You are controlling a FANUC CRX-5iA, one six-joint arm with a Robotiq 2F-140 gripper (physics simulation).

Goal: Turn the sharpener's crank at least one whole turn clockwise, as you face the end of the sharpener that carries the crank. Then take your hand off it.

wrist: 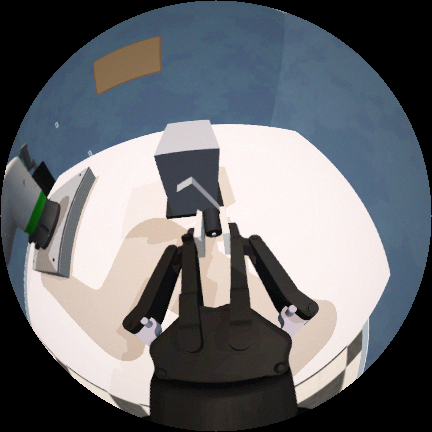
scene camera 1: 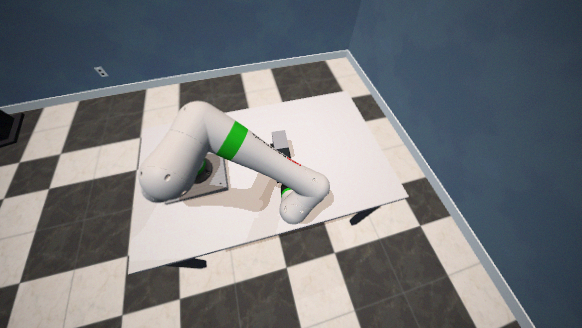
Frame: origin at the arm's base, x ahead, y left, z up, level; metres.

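Seen in the pictures: gripper, fingertip midpoint: (wrist: 211, 216); arm's base, link origin: (wrist: 49, 225) (scene camera 1: 199, 170).
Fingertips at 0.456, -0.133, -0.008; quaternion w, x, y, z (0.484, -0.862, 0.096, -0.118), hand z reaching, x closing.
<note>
Pixels of each thing's top centre, then the offset from my fingertips to it, as dx, dy, dz. "spot": a spot on its surface instead. Level surfaces: height alone.
- sharpener, surface spot: (wrist: 187, 172) spot: -0.021, +0.029, +0.069
- black knob, top centre: (wrist: 211, 217) -0.006, -0.017, +0.025
- white table, surface height: dz -0.027
The sharpener (scene camera 1: 279, 136) (wrist: 187, 172), a grey box with a pale top on a dark base, stands upright on the table. In the wrist view its crank end faces my gripper. The crank arm (wrist: 204, 192) slants down to the right from the middle of that face to a black knob (wrist: 212, 220). My gripper (wrist: 211, 216) is shut on this knob, with one pale pad on each side of it. In the scene view my forearm and wrist hide the gripper's fingers, the crank and part of the sharpener.
The white table (scene camera 1: 350, 150) (wrist: 305, 200) reaches beyond the sharpener on both sides. The robot's grey base plate (scene camera 1: 218, 181) (wrist: 77, 225) is to the left of the sharpener. My forearm (scene camera 1: 270, 162) passes over the table in front of the sharpener. Blue walls stand behind the table.
</note>
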